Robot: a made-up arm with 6 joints.
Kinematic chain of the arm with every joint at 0, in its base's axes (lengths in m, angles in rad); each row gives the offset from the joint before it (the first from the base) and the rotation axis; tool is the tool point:
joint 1: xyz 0 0 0.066 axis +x
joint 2: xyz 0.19 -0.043 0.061 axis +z
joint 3: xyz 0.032 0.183 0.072 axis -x
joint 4: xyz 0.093 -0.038 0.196 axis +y
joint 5: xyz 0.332 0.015 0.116 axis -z
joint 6: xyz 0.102 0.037 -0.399 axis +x
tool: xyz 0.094 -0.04 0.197
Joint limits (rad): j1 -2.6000..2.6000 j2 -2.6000..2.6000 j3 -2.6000..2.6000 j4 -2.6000..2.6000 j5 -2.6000..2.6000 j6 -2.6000..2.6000
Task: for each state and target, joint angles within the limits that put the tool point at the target. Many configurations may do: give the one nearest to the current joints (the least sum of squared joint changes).
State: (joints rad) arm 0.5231 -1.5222 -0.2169 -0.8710 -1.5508 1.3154
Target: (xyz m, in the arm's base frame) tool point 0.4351 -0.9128 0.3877
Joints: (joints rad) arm 0.4630 -1.6139 -0.0790 -1.1305 -1.3536 1.4269
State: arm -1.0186 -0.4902 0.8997 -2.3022 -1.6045 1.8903
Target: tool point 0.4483 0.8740 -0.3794
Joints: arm -1.0489 -0.2476 0.8635 -2.3797 -1.4884 1.8910
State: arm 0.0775 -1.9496 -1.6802 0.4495 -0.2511 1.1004
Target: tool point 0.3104 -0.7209 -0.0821
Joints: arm 0.2359 -2.0174 -1.6560 0.3487 -0.2505 1.1194
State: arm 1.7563 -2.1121 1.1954 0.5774 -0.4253 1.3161
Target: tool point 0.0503 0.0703 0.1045
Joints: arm 1.6636 -2.1250 0.9770 1.4394 -0.6415 0.9005
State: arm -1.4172 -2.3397 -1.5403 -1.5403 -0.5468 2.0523
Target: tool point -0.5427 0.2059 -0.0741
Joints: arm -1.3885 -2.4500 -1.4846 -1.7328 -0.5660 1.9723
